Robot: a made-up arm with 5 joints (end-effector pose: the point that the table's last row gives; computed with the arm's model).
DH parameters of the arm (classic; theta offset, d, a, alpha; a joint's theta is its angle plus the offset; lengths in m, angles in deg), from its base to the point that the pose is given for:
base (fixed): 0 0 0.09 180
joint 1: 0 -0.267 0.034 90
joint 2: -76.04 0 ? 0
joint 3: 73.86 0 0.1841 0
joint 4: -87.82 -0.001 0 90
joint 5: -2.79 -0.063 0 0
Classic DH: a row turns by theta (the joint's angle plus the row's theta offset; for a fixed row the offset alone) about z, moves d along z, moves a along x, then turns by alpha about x.
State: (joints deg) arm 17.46 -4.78 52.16 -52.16 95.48
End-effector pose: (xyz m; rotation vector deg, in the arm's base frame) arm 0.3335 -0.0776 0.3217 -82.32 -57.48 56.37
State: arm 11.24 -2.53 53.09 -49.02 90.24
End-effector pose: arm 0.3403 -0.0508 0.3065 -71.35 -61.27 59.62
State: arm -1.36 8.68 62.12 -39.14 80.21
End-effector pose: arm 0.3149 0.0043 0.2308 -38.70 -49.48 71.42
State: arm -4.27 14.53 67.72 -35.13 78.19
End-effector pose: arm 0.2852 0.0136 0.1998 -26.98 -37.73 75.67
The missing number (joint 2, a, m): 0.1824
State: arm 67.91 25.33 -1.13 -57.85 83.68
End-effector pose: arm 0.2292 -0.3456 0.3741 -119.26 -33.30 7.50
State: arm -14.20 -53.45 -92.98 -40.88 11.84
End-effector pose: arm -0.2022 -0.0750 0.4956 -3.74 83.09 19.05
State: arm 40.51 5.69 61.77 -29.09 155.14
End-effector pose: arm 0.2579 -0.1448 0.2324 -59.84 6.74 103.11
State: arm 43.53 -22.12 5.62 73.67 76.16
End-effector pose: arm 0.2464 -0.1500 0.4536 -28.29 -17.37 29.01
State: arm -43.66 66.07 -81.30 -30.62 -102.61
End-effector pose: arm 0.4041 0.2983 0.3989 134.33 -37.18 -29.00
